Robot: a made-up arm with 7 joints.
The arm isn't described. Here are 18 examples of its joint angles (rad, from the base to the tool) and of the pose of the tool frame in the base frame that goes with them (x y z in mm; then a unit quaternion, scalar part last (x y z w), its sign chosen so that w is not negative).
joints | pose
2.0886 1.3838 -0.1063 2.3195 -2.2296 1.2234 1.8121 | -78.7 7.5 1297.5 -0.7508 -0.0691 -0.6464 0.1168
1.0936 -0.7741 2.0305 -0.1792 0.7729 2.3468 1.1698 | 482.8 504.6 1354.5 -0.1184 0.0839 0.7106 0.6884
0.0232 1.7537 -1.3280 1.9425 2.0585 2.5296 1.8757 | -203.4 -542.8 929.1 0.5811 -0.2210 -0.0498 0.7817
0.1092 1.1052 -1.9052 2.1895 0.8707 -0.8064 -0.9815 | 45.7 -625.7 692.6 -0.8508 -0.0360 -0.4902 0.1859
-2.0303 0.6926 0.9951 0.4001 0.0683 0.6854 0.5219 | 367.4 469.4 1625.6 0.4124 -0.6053 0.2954 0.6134
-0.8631 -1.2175 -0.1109 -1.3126 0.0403 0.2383 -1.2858 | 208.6 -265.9 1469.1 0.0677 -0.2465 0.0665 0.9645
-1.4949 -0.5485 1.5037 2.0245 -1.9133 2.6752 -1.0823 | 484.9 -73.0 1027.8 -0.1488 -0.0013 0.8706 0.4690
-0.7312 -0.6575 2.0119 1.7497 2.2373 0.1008 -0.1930 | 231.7 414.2 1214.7 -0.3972 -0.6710 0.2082 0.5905
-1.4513 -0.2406 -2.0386 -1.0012 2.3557 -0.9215 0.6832 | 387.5 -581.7 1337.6 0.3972 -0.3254 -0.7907 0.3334
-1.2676 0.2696 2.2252 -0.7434 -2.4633 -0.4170 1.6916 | -541.1 -206.0 1620.5 -0.3148 0.7843 0.1722 0.5061
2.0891 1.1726 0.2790 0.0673 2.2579 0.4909 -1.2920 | 423.0 -860.3 1241.2 0.2578 0.0904 -0.3726 0.8868
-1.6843 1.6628 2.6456 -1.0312 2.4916 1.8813 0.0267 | -277.2 797.4 1012.0 -0.7417 -0.4399 0.2450 0.4431
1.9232 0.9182 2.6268 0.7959 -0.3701 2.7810 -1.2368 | 246.2 -831.8 1015.0 -0.3635 -0.0682 0.0440 0.9281
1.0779 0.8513 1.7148 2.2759 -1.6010 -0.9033 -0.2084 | -464.5 102.4 736.7 -0.0148 -0.5185 0.3847 0.7635
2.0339 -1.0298 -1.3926 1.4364 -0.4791 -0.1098 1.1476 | 464.9 849.7 884.9 0.4240 -0.4683 -0.0538 0.7734
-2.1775 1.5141 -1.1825 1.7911 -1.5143 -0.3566 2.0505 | -394.5 722.4 1103.1 0.6550 0.3891 -0.0775 0.6431
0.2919 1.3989 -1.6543 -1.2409 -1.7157 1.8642 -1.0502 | -543.9 256.6 1042.3 -0.3951 -0.1142 -0.9098 0.0553
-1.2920 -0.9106 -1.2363 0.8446 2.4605 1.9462 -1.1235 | -250.8 -905.4 969.1 -0.1100 -0.9194 -0.1640 0.3402
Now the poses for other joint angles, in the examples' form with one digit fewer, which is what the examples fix.
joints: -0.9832 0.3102 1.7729 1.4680 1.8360 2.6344 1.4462
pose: 187 440 1104 -0.530 0.350 0.186 0.750
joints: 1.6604 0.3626 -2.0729 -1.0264 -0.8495 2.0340 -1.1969
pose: -303 47 1420 -0.678 -0.663 -0.123 0.291
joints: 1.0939 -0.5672 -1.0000 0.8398 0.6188 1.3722 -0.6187
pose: 740 378 1314 0.602 -0.170 0.517 0.584
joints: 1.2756 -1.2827 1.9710 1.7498 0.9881 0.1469 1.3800
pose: -449 319 1110 -0.425 0.604 -0.456 0.497
